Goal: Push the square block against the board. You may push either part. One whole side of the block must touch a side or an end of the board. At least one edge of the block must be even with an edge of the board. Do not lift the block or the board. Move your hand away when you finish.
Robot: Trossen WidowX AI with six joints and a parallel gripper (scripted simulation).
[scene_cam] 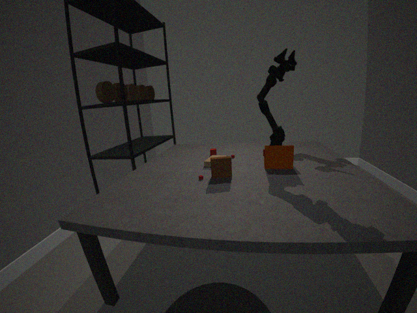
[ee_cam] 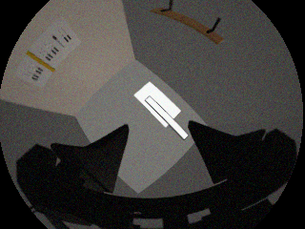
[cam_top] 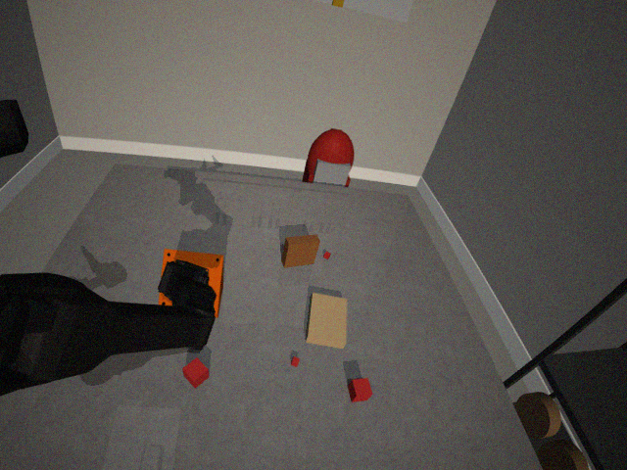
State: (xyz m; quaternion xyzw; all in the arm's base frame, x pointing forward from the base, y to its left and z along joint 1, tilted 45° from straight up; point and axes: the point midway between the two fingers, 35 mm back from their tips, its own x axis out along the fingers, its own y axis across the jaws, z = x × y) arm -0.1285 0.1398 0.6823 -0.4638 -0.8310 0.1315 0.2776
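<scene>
Right now my gripper tip is 650 mm above the square block, 550 mm to the right of it and 400 mm short of it. From my gripper tip the other things lie so: board: 680 mm below, 480 mm ahead, 330 mm to the left.
</scene>
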